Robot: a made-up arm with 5 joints.
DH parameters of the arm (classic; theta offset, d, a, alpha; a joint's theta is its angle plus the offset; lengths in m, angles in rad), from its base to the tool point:
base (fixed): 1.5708 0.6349 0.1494 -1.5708
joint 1: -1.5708 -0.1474 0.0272 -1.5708
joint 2: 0 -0.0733 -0.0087 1.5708
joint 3: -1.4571 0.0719 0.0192 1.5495
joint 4: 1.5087 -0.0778 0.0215 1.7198
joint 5: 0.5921 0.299 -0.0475 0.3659
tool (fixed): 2.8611 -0.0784 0 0
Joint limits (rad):
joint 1: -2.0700..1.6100
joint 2: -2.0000..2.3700
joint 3: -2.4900..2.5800
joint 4: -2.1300..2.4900
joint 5: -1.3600..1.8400
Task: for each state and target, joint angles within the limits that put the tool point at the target. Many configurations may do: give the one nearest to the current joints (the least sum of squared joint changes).
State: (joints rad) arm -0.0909 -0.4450 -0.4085 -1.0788 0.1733
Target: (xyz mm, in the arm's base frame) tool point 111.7 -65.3 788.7
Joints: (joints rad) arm -0.2767 -1.0870 -0.1328 -1.0538 0.2909
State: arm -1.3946 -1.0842 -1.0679 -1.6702 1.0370
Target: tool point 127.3 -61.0 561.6
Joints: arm -1.7496 -0.7927 -0.4463 -1.9061 0.5221
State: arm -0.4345 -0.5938 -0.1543 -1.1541 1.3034
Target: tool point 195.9 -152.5 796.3
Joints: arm -0.0275 0.2451 -0.1375 -0.4397 1.5898
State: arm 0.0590 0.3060 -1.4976 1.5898 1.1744
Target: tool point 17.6 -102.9 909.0
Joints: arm -0.0138 1.0391 -1.2603 1.4346 1.3272
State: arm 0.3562 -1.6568 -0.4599 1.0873 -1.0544
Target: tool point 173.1 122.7 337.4
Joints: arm -0.2917 -1.8236 -0.3324 1.6199 -1.1947
